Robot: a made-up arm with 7 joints. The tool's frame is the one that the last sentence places.
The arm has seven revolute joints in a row. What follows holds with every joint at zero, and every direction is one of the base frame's. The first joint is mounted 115 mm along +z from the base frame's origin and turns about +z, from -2.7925 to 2.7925 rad. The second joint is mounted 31 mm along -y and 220 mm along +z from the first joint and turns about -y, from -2.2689 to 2.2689 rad. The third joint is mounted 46 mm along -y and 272 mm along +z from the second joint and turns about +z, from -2.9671 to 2.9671 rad. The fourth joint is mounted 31 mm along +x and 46 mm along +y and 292 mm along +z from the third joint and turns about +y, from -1.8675 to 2.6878 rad. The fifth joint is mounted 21 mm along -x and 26 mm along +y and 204 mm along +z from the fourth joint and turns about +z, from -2.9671 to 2.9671 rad. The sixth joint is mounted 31 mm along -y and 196 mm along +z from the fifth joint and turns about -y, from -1.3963 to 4.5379 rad. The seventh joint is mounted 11 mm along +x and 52 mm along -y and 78 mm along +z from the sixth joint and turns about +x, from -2.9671 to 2.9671 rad. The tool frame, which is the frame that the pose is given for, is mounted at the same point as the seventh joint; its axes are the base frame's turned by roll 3.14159, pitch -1.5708 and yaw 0 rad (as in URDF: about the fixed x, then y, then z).
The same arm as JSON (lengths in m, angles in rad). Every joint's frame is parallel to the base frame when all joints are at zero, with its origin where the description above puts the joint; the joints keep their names.
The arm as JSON. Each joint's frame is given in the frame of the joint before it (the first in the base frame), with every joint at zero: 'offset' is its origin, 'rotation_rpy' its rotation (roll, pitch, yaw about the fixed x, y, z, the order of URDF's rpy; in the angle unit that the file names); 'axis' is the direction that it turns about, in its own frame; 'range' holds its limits. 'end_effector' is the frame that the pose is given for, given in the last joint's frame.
{"length_unit": "m", "angle_unit": "rad", "chain": [
  {"id": "joint 1", "offset": [0.0, 0.0, 0.115], "rotation_rpy": [0.0, 0.0, 0.0], "axis": [0.0, 0.0, 1.0], "range": [-2.7925, 2.7925]},
  {"id": "joint 2", "offset": [0.0, -0.031, 0.22], "rotation_rpy": [0.0, 0.0, 0.0], "axis": [0.0, -1.0, 0.0], "range": [-2.2689, 2.2689]},
  {"id": "joint 3", "offset": [0.0, -0.046, 0.272], "rotation_rpy": [0.0, 0.0, 0.0], "axis": [0.0, 0.0, 1.0], "range": [-2.9671, 2.9671]},
  {"id": "joint 4", "offset": [0.031, 0.046, 0.292], "rotation_rpy": [0.0, 0.0, 0.0], "axis": [0.0, 1.0, 0.0], "range": [-1.8675, 2.6878]},
  {"id": "joint 5", "offset": [-0.021, 0.026, 0.204], "rotation_rpy": [0.0, 0.0, 0.0], "axis": [0.0, 0.0, 1.0], "range": [-2.9671, 2.9671]},
  {"id": "joint 6", "offset": [0.0, -0.031, 0.196], "rotation_rpy": [0.0, 0.0, 0.0], "axis": [0.0, -1.0, 0.0], "range": [-1.3963, 4.5379]},
  {"id": "joint 7", "offset": [0.011, -0.052, 0.078], "rotation_rpy": [0.0, 0.0, 0.0], "axis": [1.0, 0.0, 0.0], "range": [-2.9671, 2.9671]}
], "end_effector": {"offset": [0.0, 0.0, 0.0], "rotation_rpy": [3.1416, -1.5708, 0.0]}}

